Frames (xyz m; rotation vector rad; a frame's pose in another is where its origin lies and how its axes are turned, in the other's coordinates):
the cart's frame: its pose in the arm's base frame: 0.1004 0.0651 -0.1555 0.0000 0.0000 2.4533
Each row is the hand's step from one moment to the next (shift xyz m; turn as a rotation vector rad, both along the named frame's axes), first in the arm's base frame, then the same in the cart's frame.
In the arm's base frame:
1: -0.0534 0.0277 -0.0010 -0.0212 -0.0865 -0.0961
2: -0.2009 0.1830 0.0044 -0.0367 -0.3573 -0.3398
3: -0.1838 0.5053 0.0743 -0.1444 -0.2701 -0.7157
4: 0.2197 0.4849 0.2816 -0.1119 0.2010 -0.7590
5: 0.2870 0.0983 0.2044 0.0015 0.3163 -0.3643
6: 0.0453 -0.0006 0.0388 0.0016 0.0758 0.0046
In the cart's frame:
1: 0.0588 0.0125 -0.0010 -0.0386 0.0803 -0.0961
2: 0.2714 -0.0137 0.0044 -0.1986 0.2993 -0.3398
3: 0.4629 -0.2735 0.0743 -0.0600 0.3003 -0.7157
4: 0.1383 -0.5141 0.2816 0.2141 -0.0842 -0.7590
5: -0.1592 -0.2582 0.2044 0.1998 -0.2452 -0.3643
6: -0.0354 -0.0283 0.0388 0.0469 -0.0596 0.0046

